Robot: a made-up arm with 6 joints. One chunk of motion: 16 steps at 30 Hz.
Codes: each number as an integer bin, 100 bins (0 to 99) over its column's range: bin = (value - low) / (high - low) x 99, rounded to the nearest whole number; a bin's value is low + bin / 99 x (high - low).
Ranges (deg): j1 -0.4..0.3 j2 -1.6..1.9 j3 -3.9..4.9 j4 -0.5..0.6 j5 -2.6..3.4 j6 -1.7..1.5
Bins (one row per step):
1: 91 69 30 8 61 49
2: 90 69 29 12 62 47
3: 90 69 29 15 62 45
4: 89 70 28 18 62 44
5: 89 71 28 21 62 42
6: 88 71 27 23 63 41
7: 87 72 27 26 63 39
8: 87 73 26 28 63 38
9: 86 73 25 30 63 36
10: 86 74 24 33 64 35
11: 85 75 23 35 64 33
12: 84 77 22 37 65 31
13: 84 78 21 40 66 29
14: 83 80 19 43 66 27
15: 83 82 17 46 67 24
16: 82 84 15 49 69 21
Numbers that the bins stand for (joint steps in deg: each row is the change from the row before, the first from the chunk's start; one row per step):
1: 0.243 0.839 -1.233 -0.411 1.097 -0.116
2: 0.236 0.839 -1.322 -0.367 1.158 -0.181
3: 0.236 0.839 -1.322 -0.333 1.158 -0.245
4: 0.229 0.875 -1.411 -0.300 1.158 -0.278
5: 0.229 0.910 -1.411 -0.267 1.158 -0.342
6: 0.222 0.910 -1.500 -0.244 1.218 -0.375
7: 0.215 0.945 -1.500 -0.211 1.218 -0.439
8: 0.215 0.981 -1.589 -0.189 1.218 -0.472
9: 0.208 0.981 -1.678 -0.167 1.218 -0.536
10: 0.208 1.016 -1.767 -0.133 1.279 -0.569
11: 0.201 1.052 -1.856 -0.111 1.279 -0.633
12: 0.194 1.122 -1.944 -0.089 1.339 -0.698
13: 0.194 1.158 -2.033 -0.056 1.400 -0.763
14: 0.187 1.228 -2.211 -0.022 1.400 -0.827
15: 0.187 1.299 -2.389 0.011 1.461 -0.924
16: 0.180 1.370 -2.567 0.044 1.582 -1.021

